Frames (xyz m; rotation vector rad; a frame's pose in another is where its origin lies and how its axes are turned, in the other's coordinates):
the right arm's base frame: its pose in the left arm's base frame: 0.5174 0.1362 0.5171 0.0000 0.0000 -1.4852
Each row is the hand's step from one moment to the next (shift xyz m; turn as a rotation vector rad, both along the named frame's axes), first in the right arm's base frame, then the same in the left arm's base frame.
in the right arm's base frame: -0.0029 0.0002 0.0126 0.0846 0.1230 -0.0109
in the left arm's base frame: 0.0000 0.0029 0.0126 0.1298 -0.0738 -0.0109
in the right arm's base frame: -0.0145 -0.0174 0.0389 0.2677 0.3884 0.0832
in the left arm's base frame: -0.0186 0.0130 0.0389 0.4099 -0.2335 0.0832
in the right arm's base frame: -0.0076 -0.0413 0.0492 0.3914 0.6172 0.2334
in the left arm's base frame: -0.0418 0.0040 0.0492 0.6484 -0.3372 0.2334
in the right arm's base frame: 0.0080 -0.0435 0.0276 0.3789 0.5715 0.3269
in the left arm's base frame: -0.0427 -0.0117 0.0276 0.6018 -0.3287 0.3269
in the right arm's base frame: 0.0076 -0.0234 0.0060 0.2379 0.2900 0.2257
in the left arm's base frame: -0.0227 -0.0096 0.0060 0.3093 -0.2122 0.2257
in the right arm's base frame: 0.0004 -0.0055 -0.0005 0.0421 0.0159 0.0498
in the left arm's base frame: -0.0054 -0.0009 -0.0005 0.0194 -0.0406 0.0498
